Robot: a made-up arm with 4 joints.
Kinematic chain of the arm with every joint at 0, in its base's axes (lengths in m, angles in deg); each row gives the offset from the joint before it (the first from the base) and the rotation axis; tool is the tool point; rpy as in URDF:
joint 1: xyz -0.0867 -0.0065 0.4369 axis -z
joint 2: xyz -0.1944 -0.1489 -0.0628 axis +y
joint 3: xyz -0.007 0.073 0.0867 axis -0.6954 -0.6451 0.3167
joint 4: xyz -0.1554 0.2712 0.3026 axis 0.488 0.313 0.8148
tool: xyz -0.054 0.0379 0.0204 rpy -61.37 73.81 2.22
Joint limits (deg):
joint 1: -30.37..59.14
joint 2: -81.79..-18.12
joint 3: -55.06..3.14
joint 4: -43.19..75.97
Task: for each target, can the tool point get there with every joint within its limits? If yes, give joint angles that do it. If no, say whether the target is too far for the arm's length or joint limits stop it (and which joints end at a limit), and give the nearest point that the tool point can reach.
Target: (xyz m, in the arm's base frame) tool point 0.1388 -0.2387 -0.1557
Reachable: no: joint limits stop it (at a limit: joint 1, joint 2, joint 3, joint 4) | nearest point -0.7162 -0.1877 0.2210 | short by 0.936 m
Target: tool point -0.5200 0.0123 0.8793
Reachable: yes | joints -7.73 -24.59 -36.11 -2.26
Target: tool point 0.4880 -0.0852 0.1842
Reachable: no: joint limits stop it (at a limit: joint 1, joint 2, joint 3, joint 4) | nearest point -0.1546 0.6289 0.2270 | short by 0.962 m
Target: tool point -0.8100 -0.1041 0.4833
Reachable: yes | joints -10.45 -74.97 -31.78 55.09
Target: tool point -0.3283 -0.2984 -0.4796
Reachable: no: too far | nearest point -0.7316 -0.1626 0.2019 | short by 0.803 m
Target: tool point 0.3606 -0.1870 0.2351
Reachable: no: joint limits stop it (at a limit: joint 1, joint 2, joint 3, joint 4) | nearest point -0.2580 -0.2425 0.9054 | short by 0.914 m
